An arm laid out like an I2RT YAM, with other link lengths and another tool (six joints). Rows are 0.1 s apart.
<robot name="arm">
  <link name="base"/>
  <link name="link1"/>
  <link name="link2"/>
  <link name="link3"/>
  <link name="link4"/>
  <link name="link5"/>
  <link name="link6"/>
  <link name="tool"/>
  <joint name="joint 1" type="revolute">
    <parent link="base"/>
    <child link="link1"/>
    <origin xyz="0 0 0.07" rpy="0 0 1.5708"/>
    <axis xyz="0 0 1"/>
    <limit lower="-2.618" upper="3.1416"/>
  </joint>
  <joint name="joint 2" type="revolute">
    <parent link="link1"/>
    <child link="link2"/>
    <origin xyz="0.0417 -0.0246 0.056" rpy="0 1.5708 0"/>
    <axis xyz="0 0 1"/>
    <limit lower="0" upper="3.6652"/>
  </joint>
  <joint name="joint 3" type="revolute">
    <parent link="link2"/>
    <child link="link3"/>
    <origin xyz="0 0.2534 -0.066" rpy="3.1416 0 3.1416"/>
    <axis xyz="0 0 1"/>
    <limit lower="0" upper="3.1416"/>
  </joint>
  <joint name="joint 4" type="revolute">
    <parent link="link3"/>
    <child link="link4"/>
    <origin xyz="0.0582 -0.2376 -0.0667" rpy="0 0 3.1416"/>
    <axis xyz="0 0 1"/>
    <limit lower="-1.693" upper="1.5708"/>
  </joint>
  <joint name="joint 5" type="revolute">
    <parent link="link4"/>
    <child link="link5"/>
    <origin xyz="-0.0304 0.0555 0.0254" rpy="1.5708 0 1.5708"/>
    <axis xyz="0 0 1"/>
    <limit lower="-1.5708" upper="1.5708"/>
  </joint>
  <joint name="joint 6" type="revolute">
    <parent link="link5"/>
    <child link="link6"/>
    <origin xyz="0.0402 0 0.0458" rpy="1.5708 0 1.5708"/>
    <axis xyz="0 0 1"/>
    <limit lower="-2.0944" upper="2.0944"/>
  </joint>
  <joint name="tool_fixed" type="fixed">
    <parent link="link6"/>
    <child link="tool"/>
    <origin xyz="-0.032 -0.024 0.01" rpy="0 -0.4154 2.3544"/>
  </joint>
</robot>
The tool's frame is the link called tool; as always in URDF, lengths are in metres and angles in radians.
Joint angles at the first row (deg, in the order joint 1, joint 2, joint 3, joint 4, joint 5, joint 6):
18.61, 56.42, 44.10, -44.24, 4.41, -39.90
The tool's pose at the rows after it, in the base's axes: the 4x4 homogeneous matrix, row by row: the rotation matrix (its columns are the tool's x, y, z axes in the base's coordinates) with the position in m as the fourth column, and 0 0 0 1 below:
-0.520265 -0.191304 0.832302 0.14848; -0.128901 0.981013 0.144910 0.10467; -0.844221 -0.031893 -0.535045 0.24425; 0 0 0 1
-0.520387 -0.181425 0.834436 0.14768; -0.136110 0.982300 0.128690 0.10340; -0.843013 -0.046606 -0.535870 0.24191; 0 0 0 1
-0.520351 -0.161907 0.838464 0.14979; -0.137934 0.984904 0.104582 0.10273; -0.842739 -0.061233 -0.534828 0.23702; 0 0 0 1
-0.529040 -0.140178 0.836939 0.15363; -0.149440 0.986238 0.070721 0.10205; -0.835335 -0.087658 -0.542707 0.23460; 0 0 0 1
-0.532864 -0.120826 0.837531 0.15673; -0.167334 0.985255 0.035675 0.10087; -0.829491 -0.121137 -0.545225 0.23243; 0 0 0 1
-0.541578 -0.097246 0.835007 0.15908; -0.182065 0.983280 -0.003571 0.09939; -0.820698 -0.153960 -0.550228 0.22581; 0 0 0 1
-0.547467 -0.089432 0.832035 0.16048; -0.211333 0.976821 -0.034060 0.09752; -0.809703 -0.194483 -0.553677 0.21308; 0 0 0 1
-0.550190 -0.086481 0.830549 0.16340; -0.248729 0.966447 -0.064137 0.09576; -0.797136 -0.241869 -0.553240 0.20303; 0 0 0 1
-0.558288 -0.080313 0.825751 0.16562; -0.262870 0.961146 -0.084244 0.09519; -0.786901 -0.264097 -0.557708 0.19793; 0 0 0 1
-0.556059 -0.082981 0.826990 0.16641; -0.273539 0.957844 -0.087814 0.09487; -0.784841 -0.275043 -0.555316 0.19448; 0 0 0 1
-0.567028 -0.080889 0.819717 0.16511; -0.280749 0.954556 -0.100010 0.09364; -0.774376 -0.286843 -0.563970 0.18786; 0 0 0 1
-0.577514 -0.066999 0.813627 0.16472; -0.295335 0.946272 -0.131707 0.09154; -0.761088 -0.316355 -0.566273 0.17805; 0 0 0 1
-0.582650 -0.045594 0.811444 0.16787; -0.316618 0.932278 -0.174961 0.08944; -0.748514 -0.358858 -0.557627 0.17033; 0 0 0 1
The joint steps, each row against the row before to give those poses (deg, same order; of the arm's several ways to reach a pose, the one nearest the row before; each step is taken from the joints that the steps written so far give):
0.02, -0.18, 0.35, -0.53, 1.32, 0.32
0.00, -0.33, -0.53, 0.02, 1.01, 0.03
-0.02, 0.34, -0.87, 1.06, 1.30, 0.47
-0.02, 1.16, 0.28, -0.04, 1.86, 0.32
0.01, 0.86, 0.22, -0.03, 2.16, 0.00
0.03, 0.81, -0.81, 0.63, 2.24, 0.35
0.00, 0.84, -2.20, 2.18, 2.14, -0.67
-0.02, 1.32, -1.32, 1.98, 2.37, -1.19
0.02, 1.12, -0.41, 0.72, 1.25, -0.11
-0.01, 0.37, -0.57, 1.00, 0.47, -0.51
-0.04, 0.34, -1.22, 0.66, 0.58, 0.02
0.04, 0.79, -1.67, 1.41, 1.87, 0.20
0.01, 1.53, -0.79, 1.58, 2.80, 0.06

